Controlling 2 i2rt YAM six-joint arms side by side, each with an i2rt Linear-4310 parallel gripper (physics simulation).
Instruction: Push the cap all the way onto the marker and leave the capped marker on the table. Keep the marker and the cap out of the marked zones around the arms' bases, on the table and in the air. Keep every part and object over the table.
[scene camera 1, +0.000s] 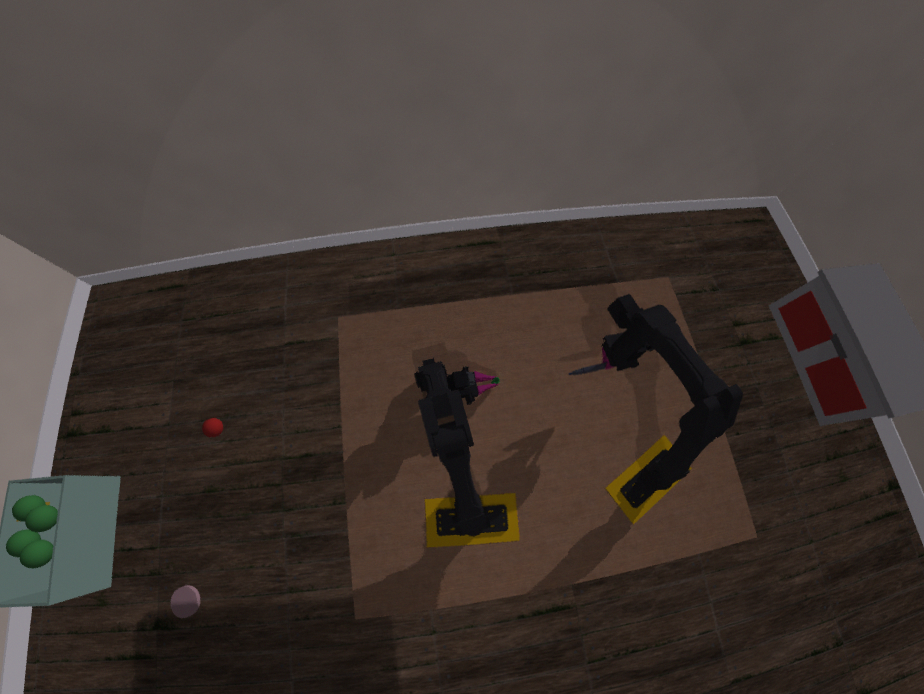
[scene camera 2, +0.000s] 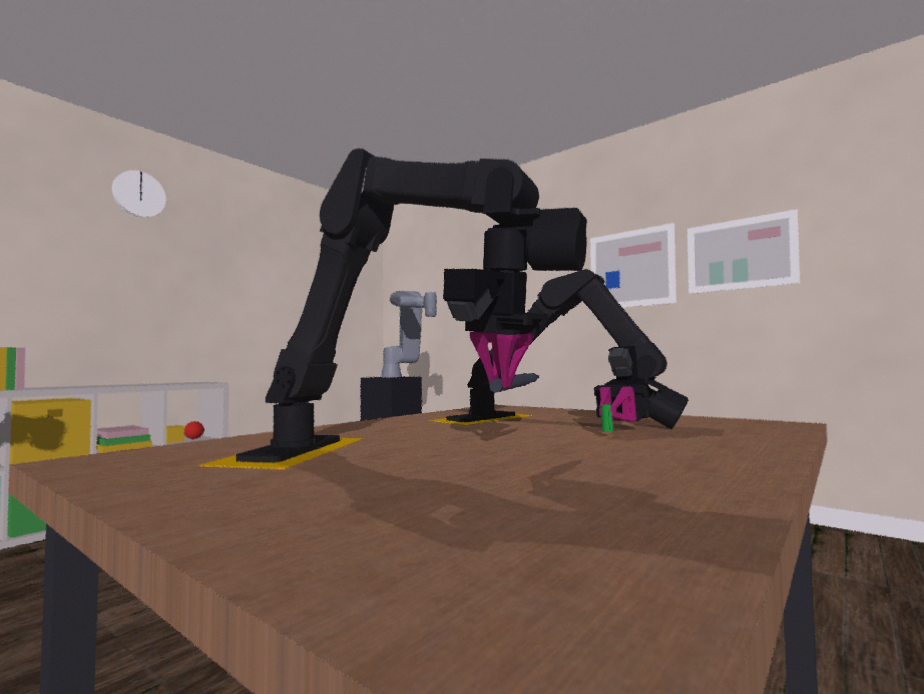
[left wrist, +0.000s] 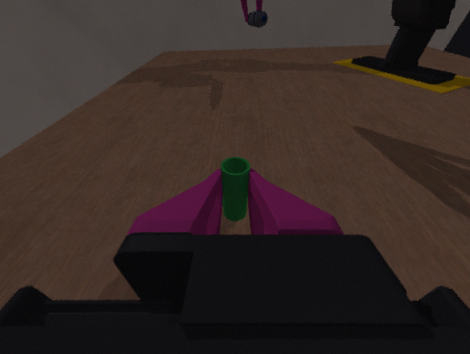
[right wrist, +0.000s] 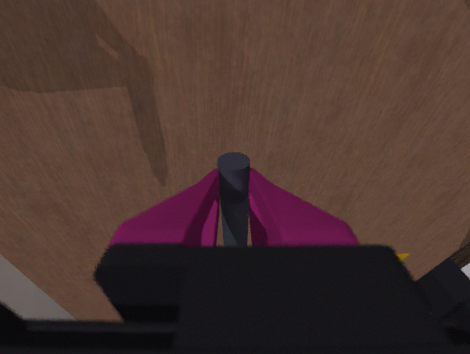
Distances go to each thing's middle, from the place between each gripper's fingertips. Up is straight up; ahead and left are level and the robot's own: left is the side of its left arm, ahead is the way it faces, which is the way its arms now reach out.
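The green cap (left wrist: 235, 171) is what I see with my left gripper 1 cm to the right of it and 1 cm above it. There is also the dark grey marker (right wrist: 233, 167), and counted from my left hand it is 26 cm to the right, 3 cm behind and 6 cm above.
From my right hand, the dark grey marker is 5 cm to the left. The green cap, again counted from my right hand, sits 32 cm to the left, 3 cm ahead and 7 cm below.
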